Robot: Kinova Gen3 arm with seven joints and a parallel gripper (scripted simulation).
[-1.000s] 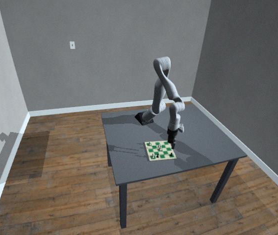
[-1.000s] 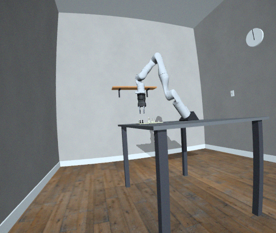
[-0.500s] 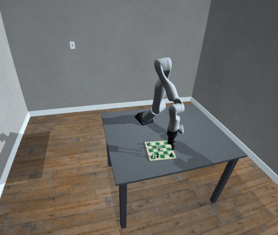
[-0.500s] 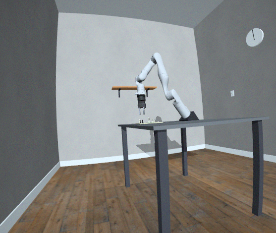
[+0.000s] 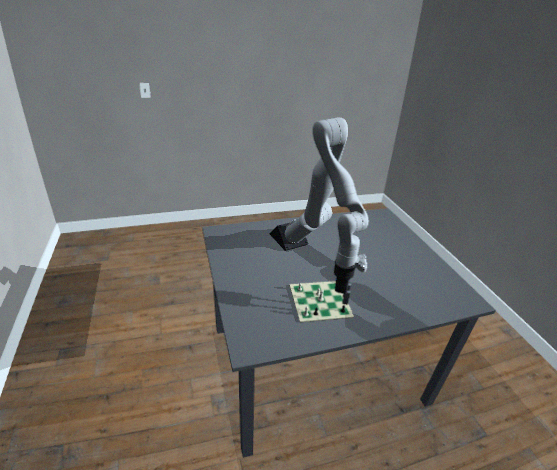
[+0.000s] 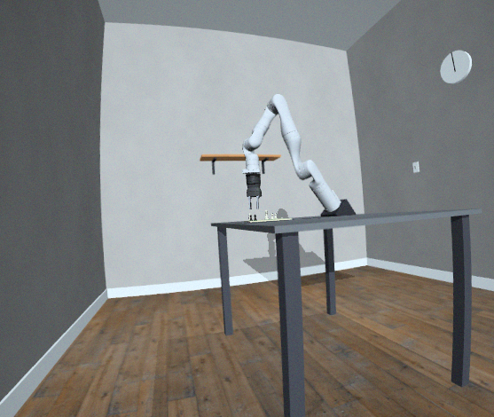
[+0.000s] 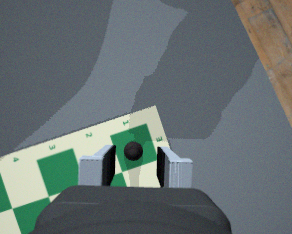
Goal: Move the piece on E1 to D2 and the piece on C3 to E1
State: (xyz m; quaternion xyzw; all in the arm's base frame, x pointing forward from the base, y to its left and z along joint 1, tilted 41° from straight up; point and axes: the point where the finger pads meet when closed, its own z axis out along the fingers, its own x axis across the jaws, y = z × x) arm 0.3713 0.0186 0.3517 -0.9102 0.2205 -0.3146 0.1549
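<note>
My gripper is now 80 mm past the white piece, 70 mm to the left of it and 50 mm above it. From my hand the other things lie so: chessboard: 80 mm behind, 70 mm to the right, 80 mm below.
</note>
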